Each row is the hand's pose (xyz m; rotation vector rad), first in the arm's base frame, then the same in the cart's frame.
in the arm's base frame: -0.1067 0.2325 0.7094 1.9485 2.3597 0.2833
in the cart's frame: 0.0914 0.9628 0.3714 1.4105 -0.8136 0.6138
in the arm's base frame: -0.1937 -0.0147 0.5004 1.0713 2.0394 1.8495
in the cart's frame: 0.0597 0.8064 0.0767 0.3560 -0.2512 0.3143
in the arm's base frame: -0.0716 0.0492 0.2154 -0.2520 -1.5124 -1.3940
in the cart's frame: -0.0277 0.5073 0.1324 0.4480 0.9304 0.9835
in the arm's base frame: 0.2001 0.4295 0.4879 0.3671 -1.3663 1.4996
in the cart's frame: -0.1040 0.6907 0.6356 -2.3886 -1.2029 -0.2896
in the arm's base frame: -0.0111 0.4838 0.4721 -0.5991 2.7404 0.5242
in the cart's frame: 0.1097 0.6795 0.5905 1.2080 0.5550 -0.7673
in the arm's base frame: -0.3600 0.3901 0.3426 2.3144 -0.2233 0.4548
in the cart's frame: 0.3817 0.5915 0.3345 -0.2208 -2.4258 0.8618
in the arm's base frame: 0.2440 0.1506 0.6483 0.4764 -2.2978 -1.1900
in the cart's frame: -0.2612 0.8942 0.4374 0.8025 1.0622 0.0619
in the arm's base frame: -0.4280 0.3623 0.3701 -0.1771 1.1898 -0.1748
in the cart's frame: 0.4315 0.6278 0.2860 0.8478 -0.9242 -1.9279
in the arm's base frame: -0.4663 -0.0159 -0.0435 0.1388 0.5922 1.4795
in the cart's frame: 0.2958 0.2901 -0.1419 -0.6563 -0.7273 -0.8942
